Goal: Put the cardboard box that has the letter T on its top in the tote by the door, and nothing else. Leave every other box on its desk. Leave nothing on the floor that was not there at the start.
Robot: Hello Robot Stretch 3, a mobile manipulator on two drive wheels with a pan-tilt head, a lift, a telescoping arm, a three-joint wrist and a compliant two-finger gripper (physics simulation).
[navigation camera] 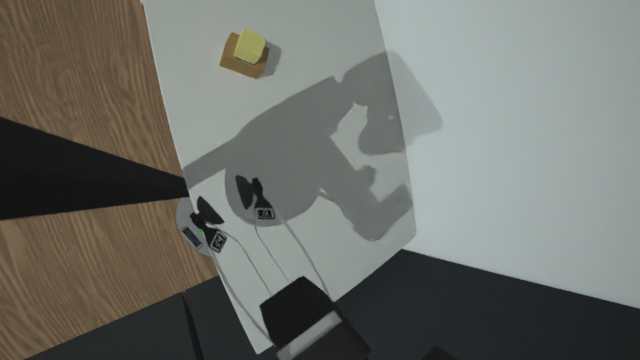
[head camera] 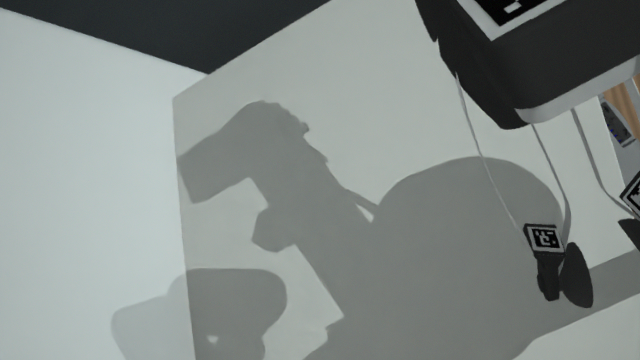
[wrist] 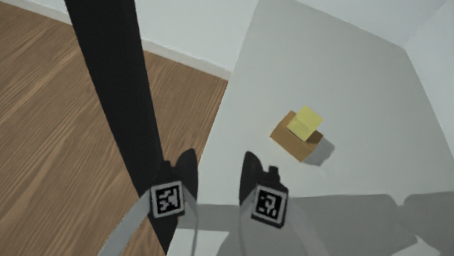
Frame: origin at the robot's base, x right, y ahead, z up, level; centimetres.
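Where they show: gripper, fingertip midpoint: [navigation camera: 219,188] [head camera: 617,282] [wrist: 218,168].
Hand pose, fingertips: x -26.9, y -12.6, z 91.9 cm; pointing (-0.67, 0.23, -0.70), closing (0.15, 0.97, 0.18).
Note:
After its pixels a point has its place.
A brown cardboard box [navigation camera: 231,58] {x -43.7, y 7.2, z 73.3 cm} [wrist: 291,143] {x -41.3, y 9.3, z 71.3 cm} stands on the white desk [navigation camera: 310,35] {x -42.2, y 34.8, z 68.4 cm} [wrist: 295,55] {x -76.2, y 23.6, z 68.4 cm} [head camera: 360,75] {x 13.4, y 1.0, z 68.4 cm}. A smaller yellow block [navigation camera: 250,46] {x -43.3, y 10.2, z 77.2 cm} [wrist: 305,123] {x -42.4, y 9.7, z 77.2 cm} rests on top of it and covers much of its top, and no letter T can be made out. My gripper [head camera: 602,257] {x -26.9, y -12.6, z 91.9 cm} [navigation camera: 223,195] {x -26.9, y -12.6, z 91.9 cm} [wrist: 218,168] {x -26.9, y -12.6, z 91.9 cm} is open with nothing between its fingers. It hangs over the desk near its long edge, apart from the brown box, which is ahead and to the right in the wrist view. The tote does not show.
A white wall [head camera: 90,175] {x 28.0, y 48.4, z 86.3 cm} [navigation camera: 520,140] {x 10.4, y 55.7, z 108.3 cm} borders the desk. A dark grey surface [head camera: 150,35] {x 51.3, y 29.7, z 77.5 cm} [navigation camera: 480,310] {x 46.0, y 16.9, z 102.4 cm} lies beyond the desk's end. Wooden floor [navigation camera: 80,75] {x -88.3, y -20.1, z -3.6 cm} [wrist: 40,115] {x -99.9, y -84.5, z -3.6 cm} runs along its long side. My dark mast [wrist: 112,75] {x -33.0, y -21.0, z 95.3 cm} crosses the wrist view. The robot's shadow falls on the desk.

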